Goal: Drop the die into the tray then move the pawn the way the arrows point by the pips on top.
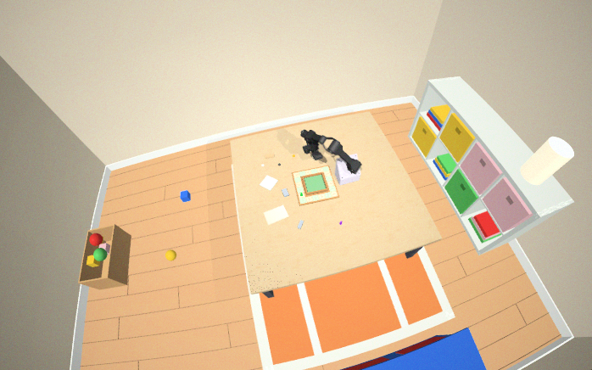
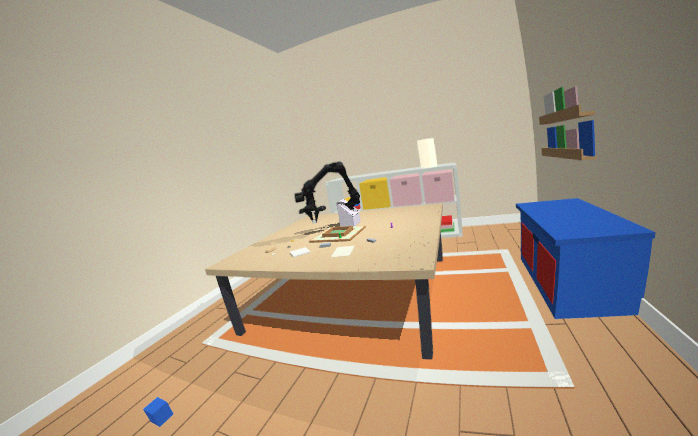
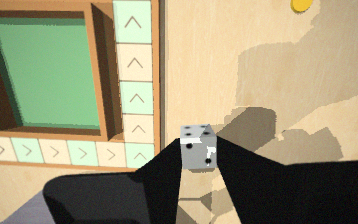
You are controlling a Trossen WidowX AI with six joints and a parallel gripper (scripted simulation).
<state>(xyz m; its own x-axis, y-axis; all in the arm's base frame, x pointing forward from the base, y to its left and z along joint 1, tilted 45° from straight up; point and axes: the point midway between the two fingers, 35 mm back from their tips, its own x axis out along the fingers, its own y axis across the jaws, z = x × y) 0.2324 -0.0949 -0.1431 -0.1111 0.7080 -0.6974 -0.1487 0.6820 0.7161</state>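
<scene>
The green pawn is 26 cm to the left of my gripper tip, 14 cm ahead of it and 6 cm below it. Also, from my gripper tip: grey block (25 cm ahead, 21 cm to the left, 8 cm below); green dice tray (19 cm to the left, 8 cm below, 3 cm ahead); white die (right at my gripper tip).
</scene>
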